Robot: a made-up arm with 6 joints.
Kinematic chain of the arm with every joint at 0, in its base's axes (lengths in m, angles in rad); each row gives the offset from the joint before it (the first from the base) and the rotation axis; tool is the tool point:
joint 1: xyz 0 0 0.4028 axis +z
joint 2: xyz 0 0 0 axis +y
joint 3: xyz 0 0 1.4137 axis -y
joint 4: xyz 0 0 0 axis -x
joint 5: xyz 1.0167 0 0 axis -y
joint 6: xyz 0 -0.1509 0 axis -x
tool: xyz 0 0 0
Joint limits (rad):
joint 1: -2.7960..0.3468
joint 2: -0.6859..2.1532
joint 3: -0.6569..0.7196
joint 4: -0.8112..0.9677
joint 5: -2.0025..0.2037
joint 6: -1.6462..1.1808
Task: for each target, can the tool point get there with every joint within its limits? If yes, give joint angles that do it. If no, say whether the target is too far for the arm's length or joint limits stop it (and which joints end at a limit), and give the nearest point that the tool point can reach.
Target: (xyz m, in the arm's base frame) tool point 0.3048 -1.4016 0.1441
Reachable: yes | joints -1.2563 1.0240 -0.2841 -0.3097 -0.1782 -0.6579
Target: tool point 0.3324 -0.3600 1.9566
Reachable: yes | joints -0.5924 -0.3742 -0.2371 0.7234 -1.6931 -0.9435
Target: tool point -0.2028 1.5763 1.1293
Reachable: no: joint limits stop it (at a limit: joint 1, joint 2, joint 3) | nearest point -0.1643 0.0965 1.4901 | short by 1.524 m
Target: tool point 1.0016 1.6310 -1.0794
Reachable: no: joint limits stop it (at a limit: joint 1, joint 4) | nearest point 1.4363 0.4281 -1.0794 | short by 1.279 m
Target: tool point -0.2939 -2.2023 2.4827
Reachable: no: too far | nearest point -0.2205 -1.6523 1.9633 | short by 0.760 m
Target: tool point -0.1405 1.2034 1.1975
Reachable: no: joint limits stop it (at a limit: joint 1, joint 2, joint 3) | nearest point -0.1642 0.0958 1.4871 | short by 1.145 m
